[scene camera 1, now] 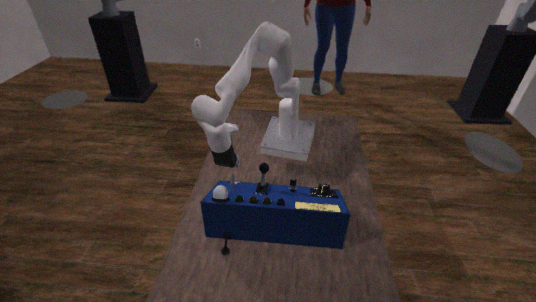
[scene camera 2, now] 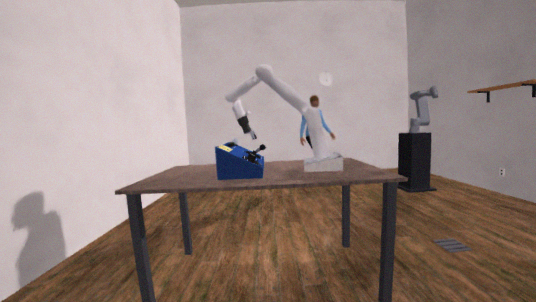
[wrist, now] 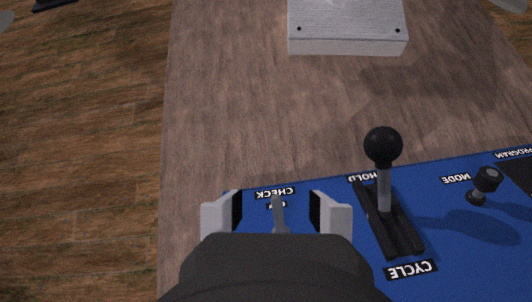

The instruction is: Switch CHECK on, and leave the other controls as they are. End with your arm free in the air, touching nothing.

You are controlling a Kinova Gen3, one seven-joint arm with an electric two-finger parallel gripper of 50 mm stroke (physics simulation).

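Where they show: gripper, fingertip midpoint: (scene camera 1: 230, 164) (scene camera 2: 255, 139) (wrist: 275, 204); arm's base, link origin: (scene camera 1: 288, 133) (scene camera 2: 321, 157).
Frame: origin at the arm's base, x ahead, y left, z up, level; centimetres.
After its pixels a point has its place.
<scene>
The blue control panel (scene camera 1: 275, 227) @(z 2.0, x 63.0, y -4.4 cm) (scene camera 2: 235, 167) @(z 0.0, x 53.6, y 20.4 cm) (wrist: 470, 270) @(z 6.0, x 51.5, y -4.9 cm) stands on the table. The CHECK switch is a thin grey lever (scene camera 1: 232, 180) @(z 4.7, x 42.7, y -22.3 cm) (wrist: 278, 214) @(z 5.2, x 42.2, y -22.2 cm) at the panel's left in the wrist view; its tip overlaps the ON label there, below the CHECK label (wrist: 275, 193) @(z 5.9, x 40.2, y -22.2 cm). My gripper (scene camera 1: 236, 164) @(z 13.0, x 42.7, y -22.5 cm) (scene camera 2: 254, 135) @(z 13.0, x 42.7, y -22.5 cm) (wrist: 275, 204) @(z 13.0, x 42.7, y -22.5 cm) is open and empty, above the panel. In the wrist view the lever shows between the spread fingers, touching neither; its foot is partly hidden by the gripper body. The CYCLE lever (scene camera 1: 264, 168) @(z 8.8, x 39.3, y -9.8 cm) (scene camera 2: 262, 147) @(z 7.8, x 37.8, y -8.2 cm) (wrist: 383, 145) @(z 9.5, x 38.3, y -10.9 cm), with a black ball, stands beside it, near HOLD.
The MODE knob (scene camera 1: 293, 184) @(z 5.8, x 44.6, y 1.8 cm) (wrist: 487, 179) @(z 6.8, x 43.4, y 0.6 cm) is right of the CYCLE lever, and the PROGRAM control (scene camera 1: 324, 190) @(z 5.2, x 46.5, y 13.7 cm) further right. A white dome (scene camera 1: 220, 193) @(z 13.7, x 59.5, y -23.5 cm) and several small buttons line the panel's top front. A small black lever (scene camera 1: 226, 245) @(z -4.3, x 66.8, y -21.4 cm) shows before the panel. The arm's base plate (scene camera 1: 285, 147) @(z -1.8, x 9.4, y -1.4 cm) (wrist: 345, 46) @(z -4.3, x 11.1, y -2.7 cm) is behind.
</scene>
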